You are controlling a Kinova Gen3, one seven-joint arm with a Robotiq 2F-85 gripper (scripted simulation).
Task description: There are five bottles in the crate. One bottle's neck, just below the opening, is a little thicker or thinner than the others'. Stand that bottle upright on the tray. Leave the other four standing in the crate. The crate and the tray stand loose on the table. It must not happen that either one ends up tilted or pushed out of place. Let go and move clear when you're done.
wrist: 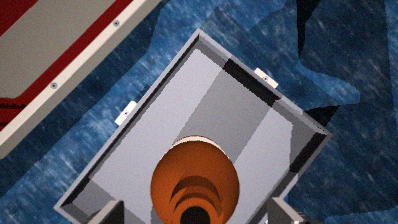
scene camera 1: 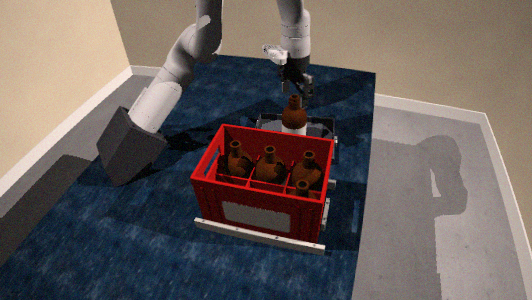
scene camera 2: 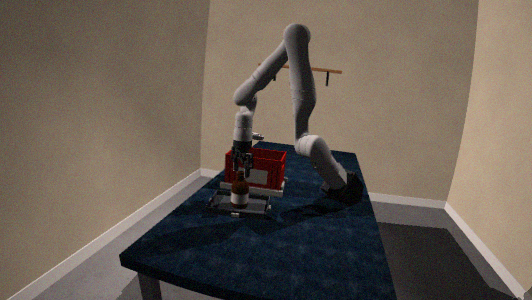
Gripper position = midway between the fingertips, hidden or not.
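Scene camera 1 shows the gripper (scene camera 1: 294, 99) together with a grey tray (scene camera 1: 322, 127) and a red crate (scene camera 1: 258, 206). It also shows a bottle (scene camera 1: 238, 163), another bottle (scene camera 1: 294, 119), a further bottle (scene camera 1: 308, 170) and yet another bottle (scene camera 1: 271, 169). In the wrist view, the tray (wrist: 205, 90) is visible too.
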